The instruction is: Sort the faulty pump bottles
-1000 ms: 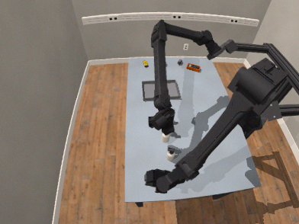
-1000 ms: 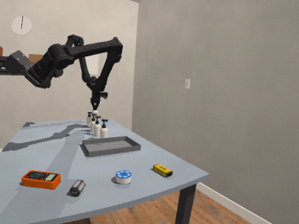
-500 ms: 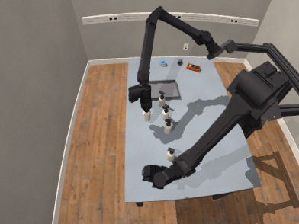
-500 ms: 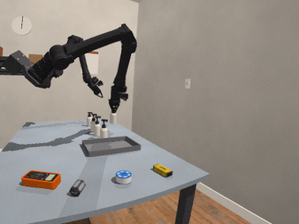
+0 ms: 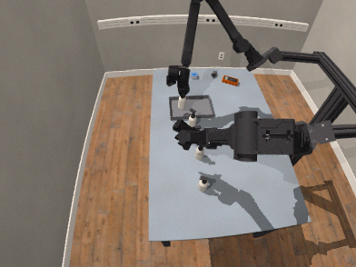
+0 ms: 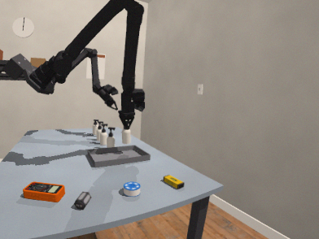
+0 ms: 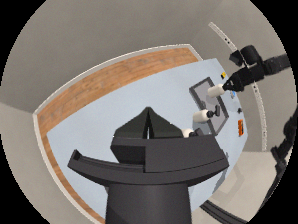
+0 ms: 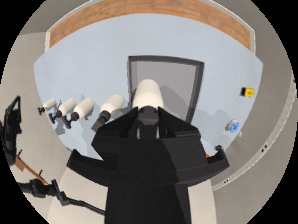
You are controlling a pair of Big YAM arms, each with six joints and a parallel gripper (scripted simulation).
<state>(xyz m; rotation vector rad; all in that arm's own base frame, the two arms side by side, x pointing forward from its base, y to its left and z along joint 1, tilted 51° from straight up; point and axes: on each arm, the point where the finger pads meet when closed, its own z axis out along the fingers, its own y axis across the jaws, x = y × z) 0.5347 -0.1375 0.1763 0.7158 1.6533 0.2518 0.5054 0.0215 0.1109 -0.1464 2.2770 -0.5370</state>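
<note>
Now: right hand 15 cm above the grey tray, 7 cm past it and 4 cm to the left of it. Also, from my right hand: blue-and-white roll: 40 cm to the right, 15 cm behind, 14 cm below; yellow tool: 42 cm to the right, 15 cm below, 3 cm ahead; orange multimeter: 44 cm behind, 32 cm to the right, 14 cm below.
</note>
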